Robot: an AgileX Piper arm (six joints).
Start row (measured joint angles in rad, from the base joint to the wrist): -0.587, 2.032, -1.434, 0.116, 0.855, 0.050
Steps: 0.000, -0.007, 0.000, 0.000, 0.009, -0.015; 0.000, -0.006, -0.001, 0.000, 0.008, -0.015; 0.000, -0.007, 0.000, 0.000, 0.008, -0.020; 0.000, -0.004, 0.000, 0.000, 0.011, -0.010; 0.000, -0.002, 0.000, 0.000, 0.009, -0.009; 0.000, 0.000, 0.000, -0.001, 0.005, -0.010; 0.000, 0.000, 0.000, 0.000, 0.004, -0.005; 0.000, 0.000, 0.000, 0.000, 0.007, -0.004; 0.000, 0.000, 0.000, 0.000, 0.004, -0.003
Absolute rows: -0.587, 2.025, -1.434, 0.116, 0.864, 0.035; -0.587, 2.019, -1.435, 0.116, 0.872, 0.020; -0.587, 2.012, -1.435, 0.116, 0.880, 0.000; -0.587, 2.008, -1.435, 0.116, 0.891, -0.010; -0.587, 2.006, -1.435, 0.116, 0.900, -0.019; -0.587, 2.006, -1.435, 0.115, 0.905, -0.029; -0.587, 2.006, -1.435, 0.115, 0.909, -0.034; -0.587, 2.006, -1.435, 0.115, 0.916, -0.038; -0.587, 2.006, -1.435, 0.115, 0.920, -0.041
